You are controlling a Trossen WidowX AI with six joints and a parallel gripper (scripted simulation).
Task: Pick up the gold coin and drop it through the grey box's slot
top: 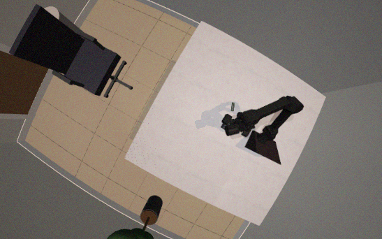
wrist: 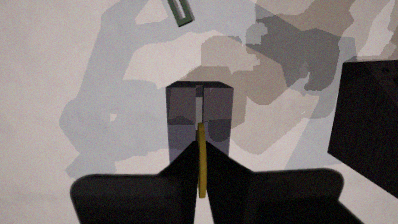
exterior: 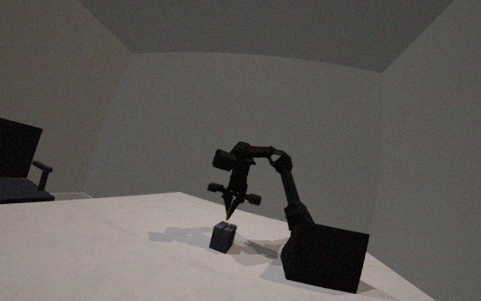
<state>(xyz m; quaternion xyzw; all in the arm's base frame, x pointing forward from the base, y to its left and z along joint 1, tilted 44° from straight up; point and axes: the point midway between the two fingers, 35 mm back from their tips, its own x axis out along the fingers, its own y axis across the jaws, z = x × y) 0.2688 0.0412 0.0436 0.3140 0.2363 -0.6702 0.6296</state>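
Now: gripper tip 1 cm below the gold coin.
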